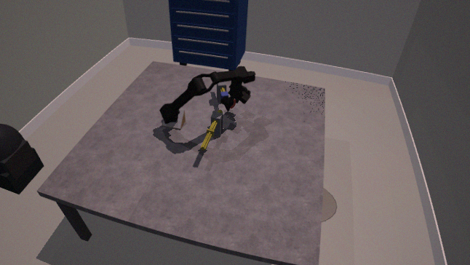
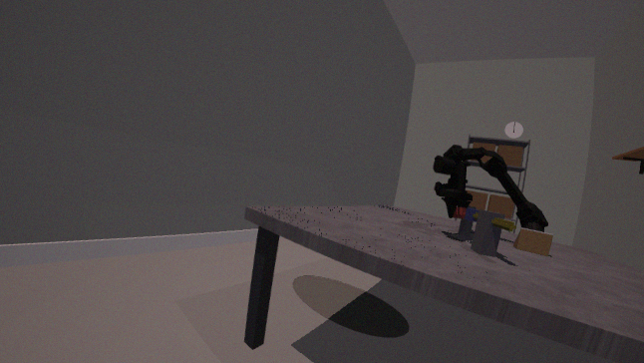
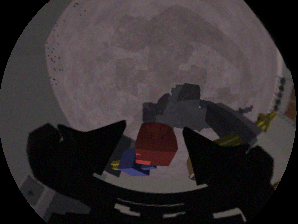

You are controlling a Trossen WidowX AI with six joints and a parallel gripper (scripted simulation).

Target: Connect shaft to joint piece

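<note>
My gripper tip is now 2 cm below the red joint piece and 1 cm past it.
</note>
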